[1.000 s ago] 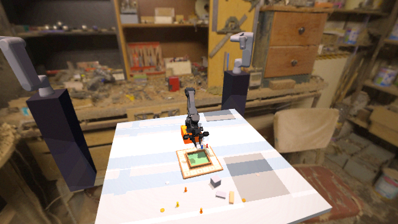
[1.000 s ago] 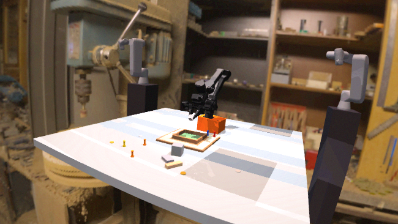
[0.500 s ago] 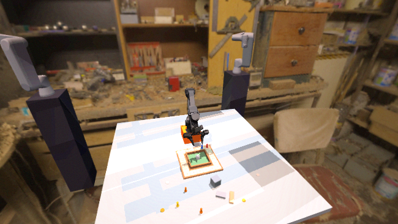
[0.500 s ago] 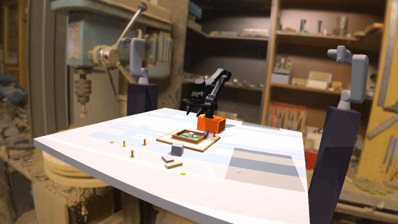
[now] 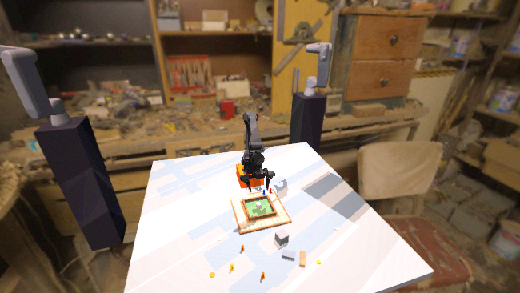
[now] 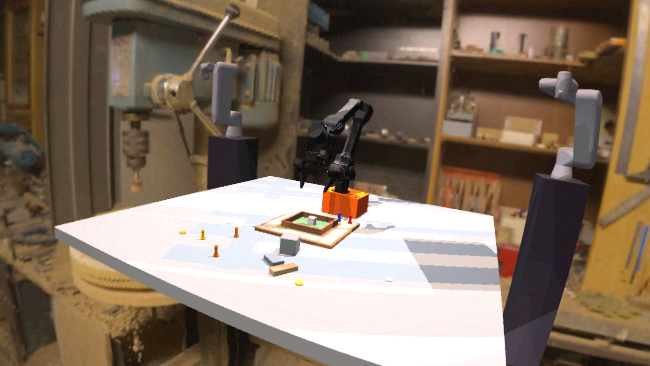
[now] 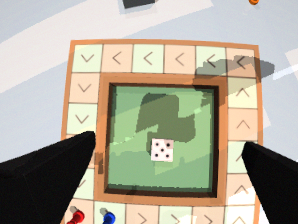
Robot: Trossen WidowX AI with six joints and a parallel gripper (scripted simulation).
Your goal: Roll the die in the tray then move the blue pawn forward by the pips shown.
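Now: the blue pawn 120 mm behind my gripper tip, 70 mm to the left of it and 110 mm below it. Round my gripper tip: green tray floor: 130 mm below; red pawn: 120 mm behind, 110 mm to the left, 110 mm below; die: 20 mm behind, 120 mm below.
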